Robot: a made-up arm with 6 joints.
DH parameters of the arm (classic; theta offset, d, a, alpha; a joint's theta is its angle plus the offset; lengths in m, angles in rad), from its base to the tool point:
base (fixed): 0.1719 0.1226 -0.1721 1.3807
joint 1: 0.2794 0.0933 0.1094 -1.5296
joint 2: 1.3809 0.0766 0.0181 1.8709
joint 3: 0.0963 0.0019 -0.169 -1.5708
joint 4: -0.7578 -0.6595 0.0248 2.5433
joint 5: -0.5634 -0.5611 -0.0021 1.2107
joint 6: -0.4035 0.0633 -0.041 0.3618
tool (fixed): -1.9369 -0.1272 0 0
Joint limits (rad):
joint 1: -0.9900..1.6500
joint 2: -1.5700..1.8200
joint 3: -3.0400..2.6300
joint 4: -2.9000..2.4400
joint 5: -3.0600..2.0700
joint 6: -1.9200..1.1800
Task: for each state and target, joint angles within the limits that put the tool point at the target. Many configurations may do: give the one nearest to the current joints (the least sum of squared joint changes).
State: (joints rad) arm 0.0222 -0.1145 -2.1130 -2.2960 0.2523 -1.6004
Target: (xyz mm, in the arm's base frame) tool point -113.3 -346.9 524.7
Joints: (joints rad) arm 0.7131 -0.5698 -1.9716 -2.0754 0.5102 -1.3949
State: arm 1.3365 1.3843 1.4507 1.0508 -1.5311 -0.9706
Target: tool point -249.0 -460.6 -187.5
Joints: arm 1.2402 1.6368 2.3787 1.4441 -1.7484 -1.1679
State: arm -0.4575 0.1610 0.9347 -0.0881 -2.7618 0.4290
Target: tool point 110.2 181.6 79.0
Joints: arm -0.6162 -0.3380 0.8294 -0.6363 -2.3619 0.6422
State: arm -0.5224 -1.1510 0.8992 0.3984 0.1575 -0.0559
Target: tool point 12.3 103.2 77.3
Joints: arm -0.4149 -1.0630 0.5553 -0.0835 0.1238 0.0085
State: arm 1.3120 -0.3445 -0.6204 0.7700 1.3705 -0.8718
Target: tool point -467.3 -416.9 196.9
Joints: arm 1.0216 -0.1122 -1.2973 1.3291 1.5941 -0.7387
